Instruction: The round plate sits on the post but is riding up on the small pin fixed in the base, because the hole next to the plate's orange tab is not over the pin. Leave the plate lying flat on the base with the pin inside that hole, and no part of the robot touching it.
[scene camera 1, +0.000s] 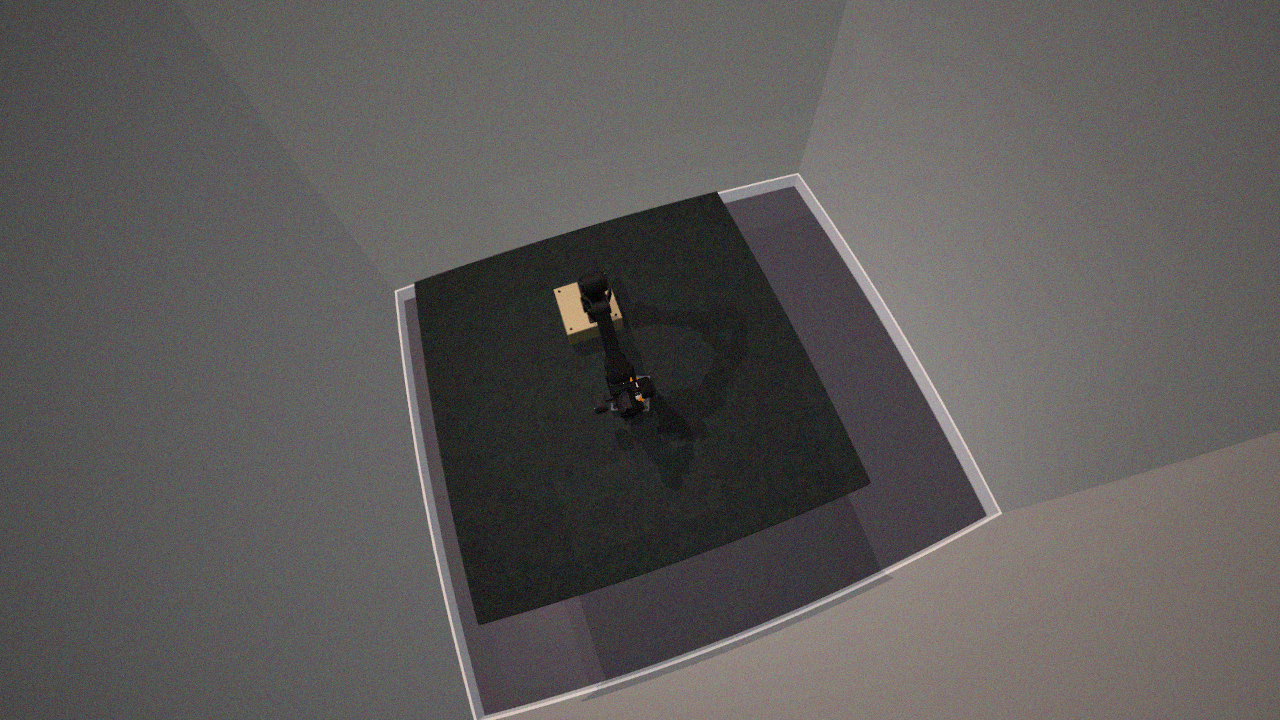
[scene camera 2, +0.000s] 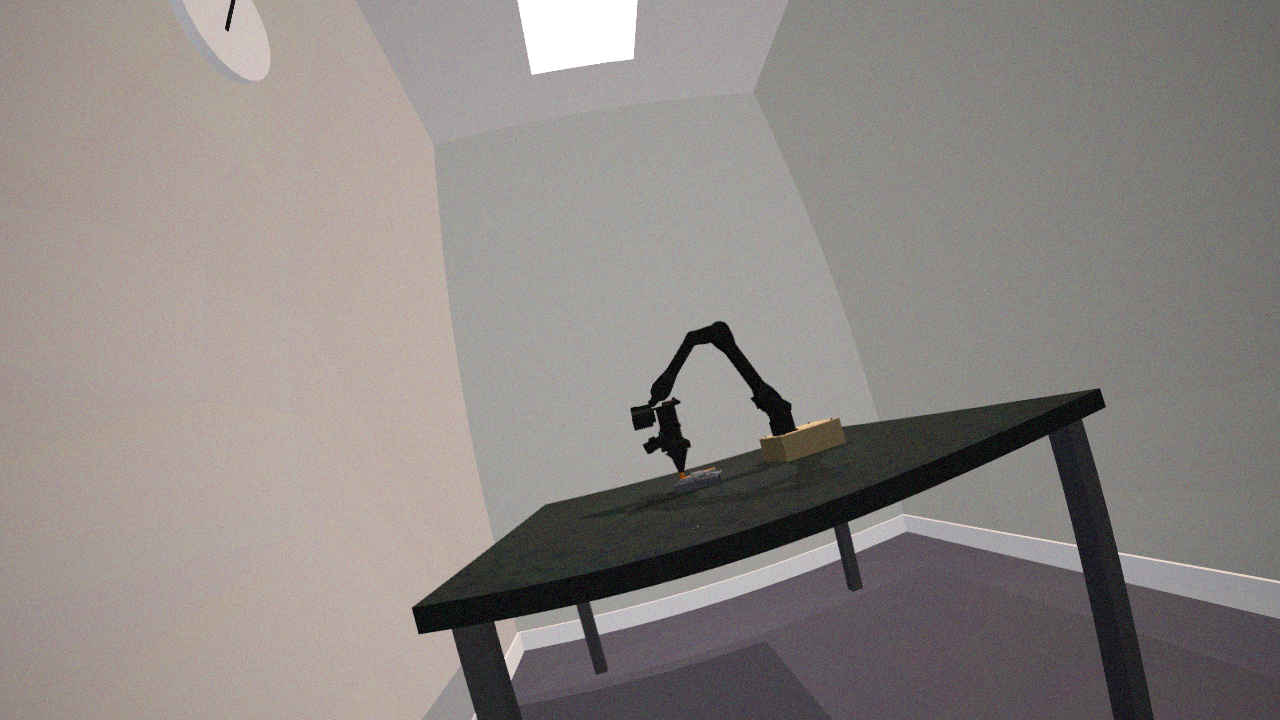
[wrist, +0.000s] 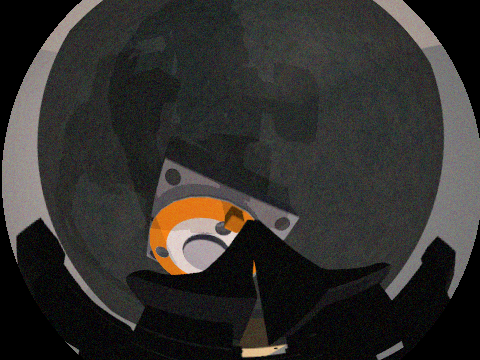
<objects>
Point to the gripper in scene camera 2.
681, 474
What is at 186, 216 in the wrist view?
A round plate.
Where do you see the gripper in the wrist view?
252, 225
</objects>
